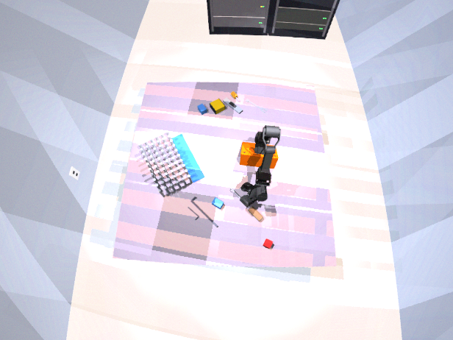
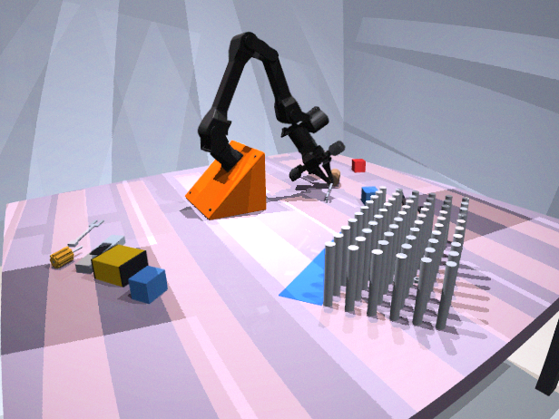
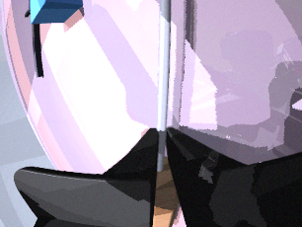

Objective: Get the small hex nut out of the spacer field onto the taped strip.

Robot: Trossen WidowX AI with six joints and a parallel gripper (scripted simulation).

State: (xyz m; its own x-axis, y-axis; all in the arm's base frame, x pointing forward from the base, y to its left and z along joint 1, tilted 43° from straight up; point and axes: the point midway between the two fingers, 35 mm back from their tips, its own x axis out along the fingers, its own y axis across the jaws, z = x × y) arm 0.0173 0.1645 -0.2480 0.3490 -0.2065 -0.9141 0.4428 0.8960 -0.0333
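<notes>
Right now the hook tool is 20 mm to the right of my gripper tip and 20 mm ahead of it. Round my gripper tip: red cube (200 mm to the left, 160 mm behind); blue taped strip (430 mm ahead, 240 mm to the right, 20 mm below); yellow block (650 mm to the right, 320 mm ahead).
</notes>
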